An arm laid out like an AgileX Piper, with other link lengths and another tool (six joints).
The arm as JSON. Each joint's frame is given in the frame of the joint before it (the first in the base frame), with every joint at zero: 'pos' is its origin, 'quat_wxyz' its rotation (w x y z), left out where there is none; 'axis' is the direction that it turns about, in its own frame. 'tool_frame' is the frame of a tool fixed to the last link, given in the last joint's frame.
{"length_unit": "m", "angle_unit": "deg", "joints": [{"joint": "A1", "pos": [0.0, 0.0, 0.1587], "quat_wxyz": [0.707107, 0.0, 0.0, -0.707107], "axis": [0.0, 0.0, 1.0]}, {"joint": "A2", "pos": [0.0, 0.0, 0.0], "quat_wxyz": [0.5, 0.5, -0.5, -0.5], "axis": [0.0, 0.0, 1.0]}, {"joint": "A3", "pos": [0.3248, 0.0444, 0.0], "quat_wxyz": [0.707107, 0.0, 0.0, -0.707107], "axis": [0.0, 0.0, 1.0]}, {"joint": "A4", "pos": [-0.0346, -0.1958, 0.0], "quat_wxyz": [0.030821, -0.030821, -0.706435, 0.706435], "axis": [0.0, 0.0, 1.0]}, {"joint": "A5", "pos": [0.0, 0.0, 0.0], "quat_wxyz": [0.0, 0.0, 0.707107, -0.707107], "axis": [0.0, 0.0, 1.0]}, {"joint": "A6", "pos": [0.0, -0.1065, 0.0], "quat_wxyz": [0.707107, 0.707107, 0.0, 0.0], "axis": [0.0, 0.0, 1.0]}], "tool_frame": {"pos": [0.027, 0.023, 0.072], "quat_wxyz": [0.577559, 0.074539, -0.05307, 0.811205]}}
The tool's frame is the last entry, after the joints.
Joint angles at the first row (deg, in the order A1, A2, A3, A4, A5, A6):
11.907 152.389 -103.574 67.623 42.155 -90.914
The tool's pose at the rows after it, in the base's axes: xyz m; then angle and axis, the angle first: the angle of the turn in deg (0 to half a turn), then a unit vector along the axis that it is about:
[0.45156, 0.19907, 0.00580, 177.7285, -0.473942, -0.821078, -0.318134]
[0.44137, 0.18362, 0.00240, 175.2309, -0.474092, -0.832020, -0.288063]
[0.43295, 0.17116, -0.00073, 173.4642, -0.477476, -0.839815, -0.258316]
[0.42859, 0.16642, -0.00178, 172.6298, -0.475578, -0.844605, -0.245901]
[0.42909, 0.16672, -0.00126, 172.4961, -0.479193, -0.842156, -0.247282]
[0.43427, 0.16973, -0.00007, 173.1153, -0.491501, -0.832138, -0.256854]
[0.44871, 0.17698, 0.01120, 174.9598, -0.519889, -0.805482, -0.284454]
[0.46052, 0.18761, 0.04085, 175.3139, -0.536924, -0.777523, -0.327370]
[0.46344, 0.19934, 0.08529, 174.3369, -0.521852, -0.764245, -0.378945]
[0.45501, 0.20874, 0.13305, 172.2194, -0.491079, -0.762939, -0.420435]
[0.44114, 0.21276, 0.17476, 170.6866, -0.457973, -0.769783, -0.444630]
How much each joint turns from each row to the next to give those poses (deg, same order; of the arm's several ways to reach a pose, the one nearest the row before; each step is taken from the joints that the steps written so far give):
-1.676 0.000 0.000 -4.997 3.181 3.038
-1.273 -0.001 -0.001 -5.642 2.843 4.010
-0.809 0.000 0.002 -4.845 1.924 3.800
-0.252 0.001 0.000 -2.005 1.045 1.246
-0.070 -0.001 0.000 0.326 0.001 0.207
0.000 0.001 -0.003 1.874 -1.166 0.001
0.000 -0.965 0.128 4.798 -2.642 -0.003
-0.062 -2.602 0.295 5.967 -0.009 -0.685
-0.060 -3.892 0.069 4.895 3.527 -1.872
-0.001 -4.401 -0.002 2.288 5.458 -0.490
0.000 -4.361 0.002 -0.025 4.952 0.625

